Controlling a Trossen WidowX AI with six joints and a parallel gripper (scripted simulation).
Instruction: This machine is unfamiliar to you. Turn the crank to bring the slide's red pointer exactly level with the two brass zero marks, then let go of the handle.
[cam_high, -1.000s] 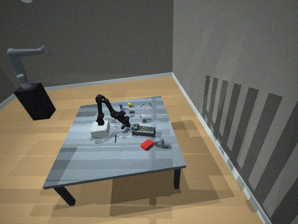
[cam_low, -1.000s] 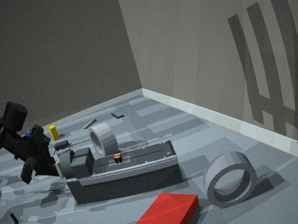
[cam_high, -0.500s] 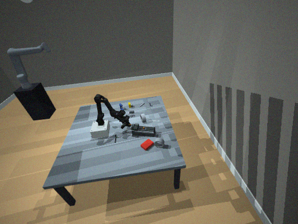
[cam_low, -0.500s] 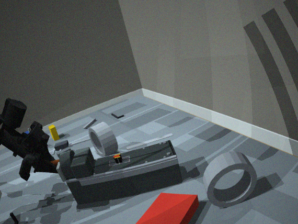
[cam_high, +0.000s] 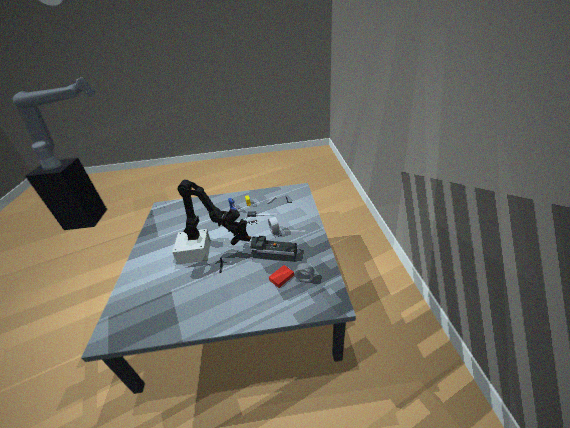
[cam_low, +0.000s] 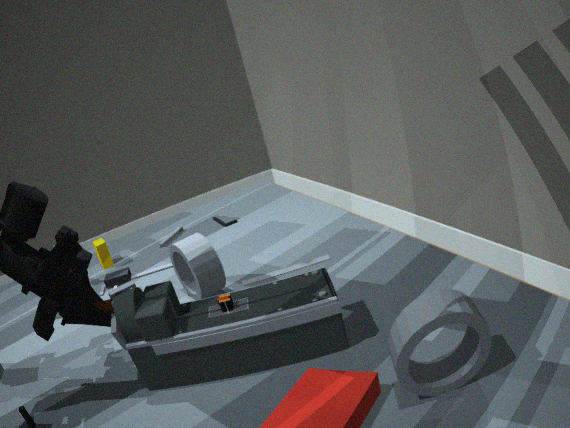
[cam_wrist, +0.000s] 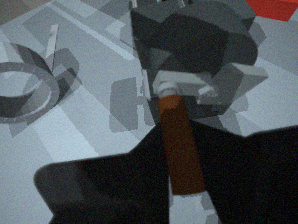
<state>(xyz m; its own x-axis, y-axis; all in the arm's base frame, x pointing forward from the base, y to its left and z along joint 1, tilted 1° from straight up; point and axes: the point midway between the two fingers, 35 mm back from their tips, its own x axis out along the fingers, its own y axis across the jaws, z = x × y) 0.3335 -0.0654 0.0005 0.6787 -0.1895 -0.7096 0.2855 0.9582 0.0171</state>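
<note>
The red pointer is 150 mm ahead of my gripper tip, 70 mm to the right of it and 10 mm above it. From my gripper tip the other things lie so: brown handle 20 mm behind, 20 mm above; then yellow block 30 mm behind, 530 mm to the left, 50 mm below; then blue clamp 150 mm behind, 470 mm to the left, 20 mm below.
</note>
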